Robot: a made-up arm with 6 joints.
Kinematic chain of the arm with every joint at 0, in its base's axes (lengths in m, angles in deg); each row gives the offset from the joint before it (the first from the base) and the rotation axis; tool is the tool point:
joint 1: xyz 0 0 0.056 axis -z
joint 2: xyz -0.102 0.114 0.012 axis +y
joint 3: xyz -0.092 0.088 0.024 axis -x
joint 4: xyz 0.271 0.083 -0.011 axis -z
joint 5: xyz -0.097 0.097 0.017 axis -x
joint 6: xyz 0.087 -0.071 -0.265 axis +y
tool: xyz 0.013 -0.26 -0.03
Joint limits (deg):
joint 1: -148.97..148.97
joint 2: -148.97..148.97
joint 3: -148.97..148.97
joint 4: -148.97..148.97
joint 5: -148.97..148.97
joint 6: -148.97..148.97
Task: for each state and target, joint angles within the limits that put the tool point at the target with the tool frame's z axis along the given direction. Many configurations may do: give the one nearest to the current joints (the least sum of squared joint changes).
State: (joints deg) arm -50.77 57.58 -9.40 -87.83 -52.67 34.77
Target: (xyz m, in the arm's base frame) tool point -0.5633 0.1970 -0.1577 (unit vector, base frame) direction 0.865 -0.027 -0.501
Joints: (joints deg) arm -23.31 74.13 -9.71 -42.95 -44.71 19.50
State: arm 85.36 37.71 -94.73 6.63 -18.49 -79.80
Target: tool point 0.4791 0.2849 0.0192 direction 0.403 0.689 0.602
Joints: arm 55.26 15.63 -84.26 20.27 -27.93 -139.47
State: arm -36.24 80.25 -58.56 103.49 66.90 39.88
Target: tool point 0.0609 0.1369 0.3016 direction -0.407 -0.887 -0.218
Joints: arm -45.42 52.34 -70.60 118.34 73.56 84.26
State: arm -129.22 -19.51 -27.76 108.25 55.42 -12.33
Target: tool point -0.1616 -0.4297 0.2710 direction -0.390 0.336 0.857
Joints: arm -110.02 -38.85 -29.55 125.06 66.72 -57.64
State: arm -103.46 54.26 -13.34 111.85 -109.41 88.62
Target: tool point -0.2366 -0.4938 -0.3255 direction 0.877 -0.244 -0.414
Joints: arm -106.98 82.48 -14.95 109.15 -62.32 134.09
